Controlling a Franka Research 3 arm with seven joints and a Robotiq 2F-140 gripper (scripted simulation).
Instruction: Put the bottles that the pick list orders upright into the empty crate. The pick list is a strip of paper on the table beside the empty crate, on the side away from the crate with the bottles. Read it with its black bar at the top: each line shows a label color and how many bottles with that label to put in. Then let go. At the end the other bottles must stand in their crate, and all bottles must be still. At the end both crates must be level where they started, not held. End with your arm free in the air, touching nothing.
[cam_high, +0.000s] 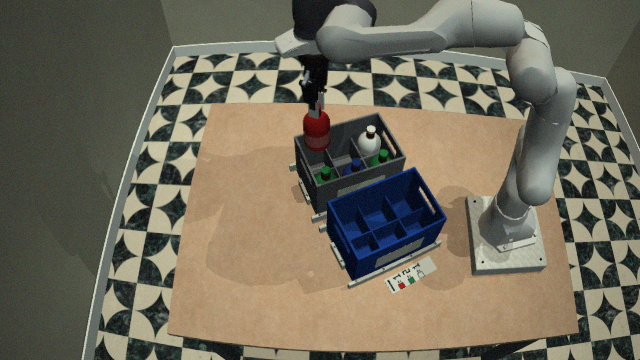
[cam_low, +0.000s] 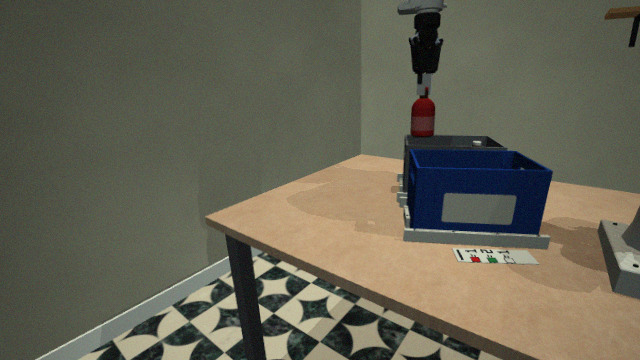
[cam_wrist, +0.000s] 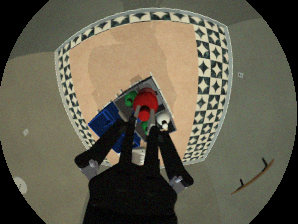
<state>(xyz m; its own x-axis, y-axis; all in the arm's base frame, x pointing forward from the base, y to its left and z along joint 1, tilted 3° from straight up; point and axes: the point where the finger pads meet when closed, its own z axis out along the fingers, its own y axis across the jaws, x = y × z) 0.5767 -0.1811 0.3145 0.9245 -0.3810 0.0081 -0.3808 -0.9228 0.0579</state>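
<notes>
My gripper is now 8 cm above the red bottle. Also, from my hand: white bottle 26 cm below, 16 cm behind, 7 cm to the right; then grey crate 26 cm below, 9 cm behind, 1 cm to the left; then blue bottle 26 cm below, 11 cm behind, 5 cm to the left.
</notes>
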